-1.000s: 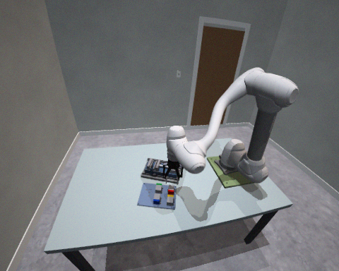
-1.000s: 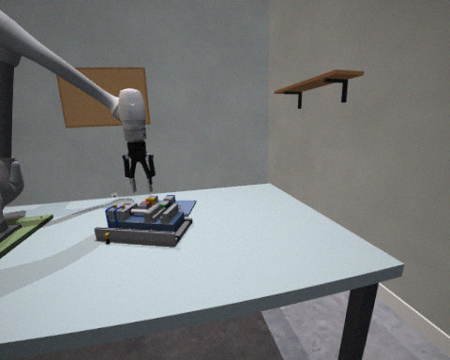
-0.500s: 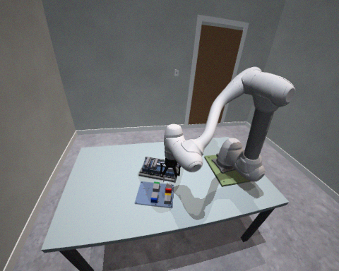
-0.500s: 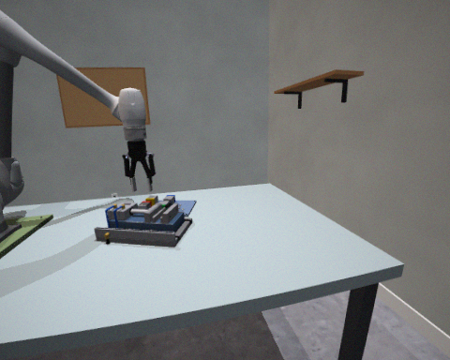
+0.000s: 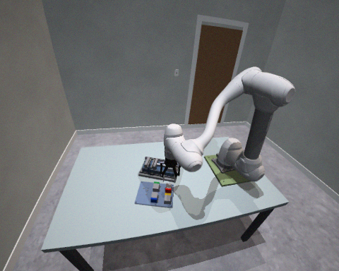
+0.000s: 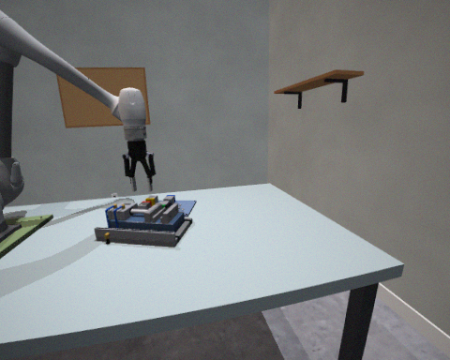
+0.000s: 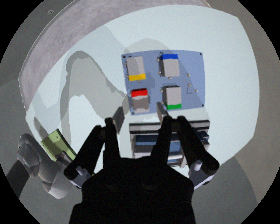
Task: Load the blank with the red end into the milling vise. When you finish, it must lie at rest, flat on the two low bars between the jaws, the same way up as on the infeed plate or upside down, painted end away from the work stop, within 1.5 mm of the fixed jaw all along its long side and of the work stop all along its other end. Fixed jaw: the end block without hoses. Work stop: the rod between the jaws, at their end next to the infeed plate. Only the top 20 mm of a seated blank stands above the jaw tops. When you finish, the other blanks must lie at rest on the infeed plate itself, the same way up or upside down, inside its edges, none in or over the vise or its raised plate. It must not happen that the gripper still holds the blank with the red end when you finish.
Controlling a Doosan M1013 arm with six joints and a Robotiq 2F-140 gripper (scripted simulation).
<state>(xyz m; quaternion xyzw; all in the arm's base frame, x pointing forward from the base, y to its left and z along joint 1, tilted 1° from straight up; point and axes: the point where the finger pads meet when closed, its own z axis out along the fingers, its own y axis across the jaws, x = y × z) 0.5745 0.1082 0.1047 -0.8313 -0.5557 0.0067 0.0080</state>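
The red-ended blank is 11 cm below my hand. The rest, counted from my hand: blue-ended blank: 12 cm ahead, 5 cm to the left, 11 cm below; green-ended blank: 8 cm ahead, 3 cm to the right, 11 cm below; yellow-ended blank: 3 cm ahead, 8 cm to the left, 11 cm below.
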